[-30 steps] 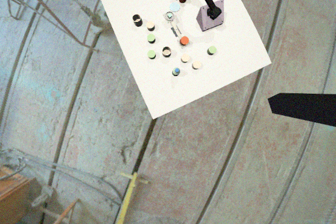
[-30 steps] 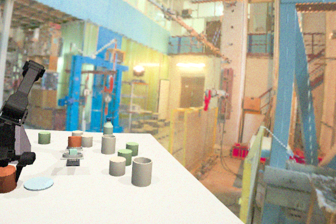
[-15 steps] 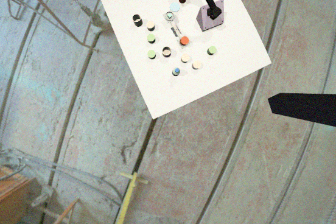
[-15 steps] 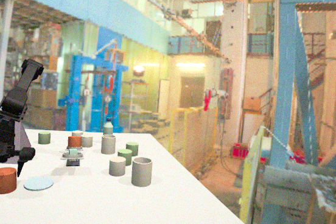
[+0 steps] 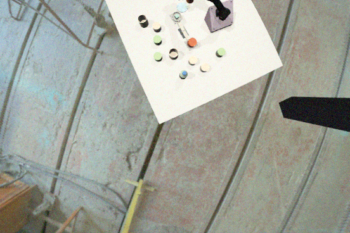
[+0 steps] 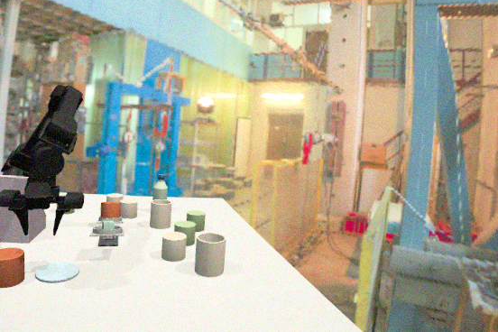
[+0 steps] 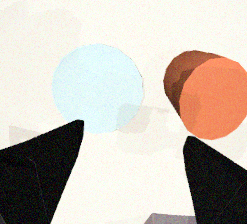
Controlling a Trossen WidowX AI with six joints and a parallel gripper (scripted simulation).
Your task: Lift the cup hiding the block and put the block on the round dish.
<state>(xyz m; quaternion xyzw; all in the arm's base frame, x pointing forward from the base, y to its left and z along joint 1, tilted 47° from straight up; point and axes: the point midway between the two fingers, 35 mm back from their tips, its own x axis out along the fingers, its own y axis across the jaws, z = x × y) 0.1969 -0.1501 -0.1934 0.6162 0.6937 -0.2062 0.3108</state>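
My gripper tip is 13 cm to the right of the teal block, 13 cm short of it and 2 cm above it. The rest, counted from my gripper tip: orange cup: 6 cm below, 6 cm behind, 5 cm to the right; then pale blue round dish: 10 cm below, 4 cm ahead, 2 cm to the left; then blue-topped cylinder: 62 cm to the left, 27 cm ahead, 1 cm above.
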